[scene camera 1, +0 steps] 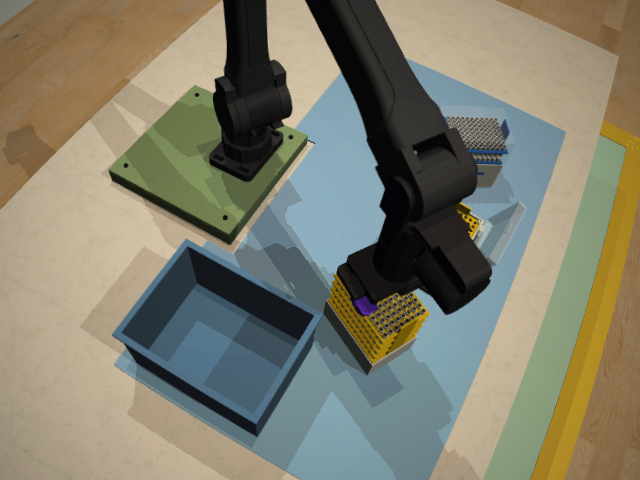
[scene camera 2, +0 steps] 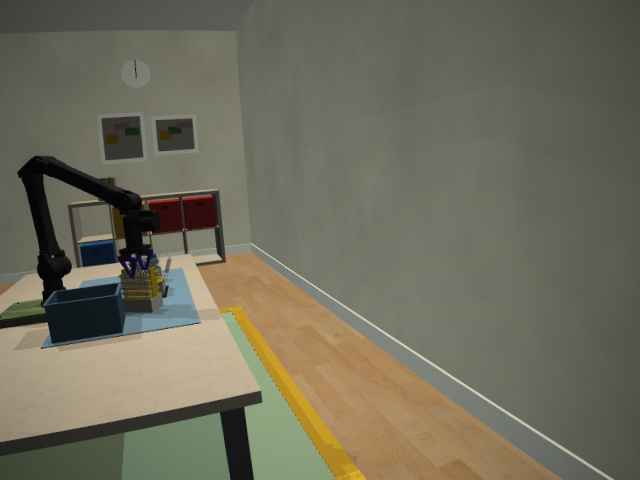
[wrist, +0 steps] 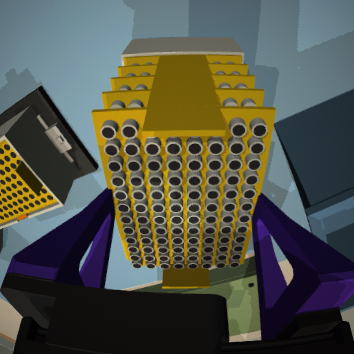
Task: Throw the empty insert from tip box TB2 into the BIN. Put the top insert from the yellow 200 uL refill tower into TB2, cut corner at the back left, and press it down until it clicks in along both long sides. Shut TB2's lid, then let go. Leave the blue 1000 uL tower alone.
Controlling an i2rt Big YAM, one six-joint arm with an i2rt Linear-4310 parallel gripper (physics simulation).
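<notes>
The yellow refill tower (scene camera 1: 347,321) (scene camera 2: 138,289) stands on a grey base beside the bin. My gripper (scene camera 1: 386,298) (scene camera 2: 138,268) (wrist: 184,197) points down over it. Its purple fingers meet both long sides of the top insert (wrist: 182,210), which is full of tips and sits on the stack. TB2 (scene camera 1: 470,222) (wrist: 55,177) stands behind the tower, with its clear lid (scene camera 1: 504,232) open. A yellow insert (wrist: 10,185) with empty holes sits in TB2. The blue BIN (scene camera 1: 254,277) (scene camera 2: 85,317) (wrist: 320,150) shows no insert inside in scene camera 1. The arm hides part of TB2.
The blue 1000 uL tower (scene camera 1: 475,135) stands at the far right end of the blue mat (scene camera 1: 320,206), beyond TB2. The arm's base is bolted on a green plate (scene camera 1: 170,149) (scene camera 2: 20,310) (wrist: 242,305). The bin's wall stands close beside the yellow tower.
</notes>
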